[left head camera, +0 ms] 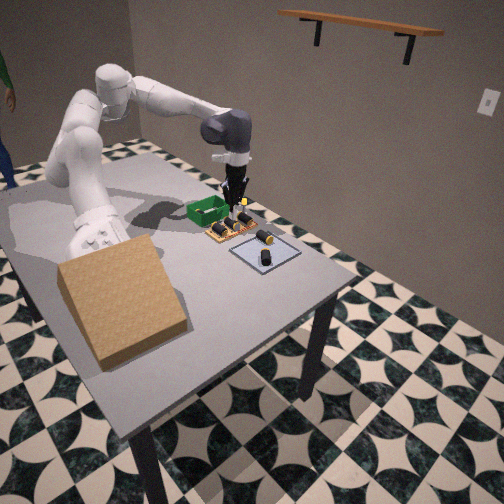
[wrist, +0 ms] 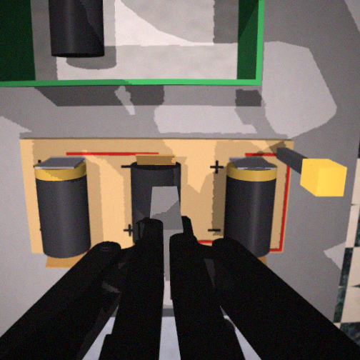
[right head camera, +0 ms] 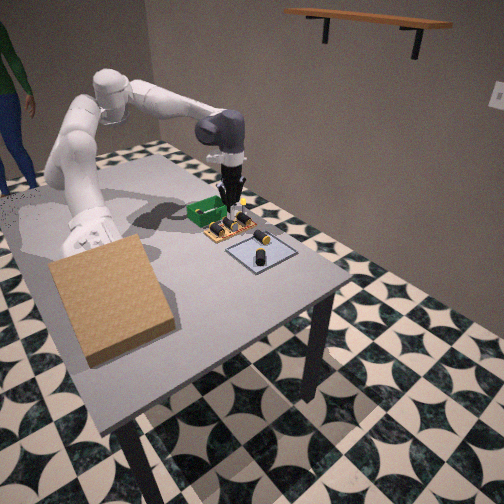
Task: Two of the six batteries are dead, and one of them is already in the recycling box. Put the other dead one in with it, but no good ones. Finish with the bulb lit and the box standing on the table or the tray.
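Note:
The bulb (left head camera: 244, 201) (right head camera: 243, 201) (wrist: 322, 178) glows bright yellow at one end of the wooden battery board (left head camera: 221, 240) (wrist: 107, 200). Three batteries lie side by side in the board: one outer battery (wrist: 65, 215), a middle battery (wrist: 155, 180) and another outer battery (wrist: 250, 215). In the wrist view the outer ones have gold bands toward the box; the middle one has its dark end there. My gripper (left head camera: 233, 215) (right head camera: 230, 215) (wrist: 164, 206) is shut and empty, just over the middle battery and partly hiding it. The green box (left head camera: 202, 220) (right head camera: 202, 220) (wrist: 150, 82) stands on the table with one battery (wrist: 77, 25) visible inside.
The shallow tray (left head camera: 245, 255) (right head camera: 242, 255) lies beyond the board and holds two batteries, one (left head camera: 265, 237) near its back edge and one (left head camera: 266, 257) nearer its middle. A large brown block (left head camera: 122, 300) (right head camera: 112, 300) lies near the arm's base.

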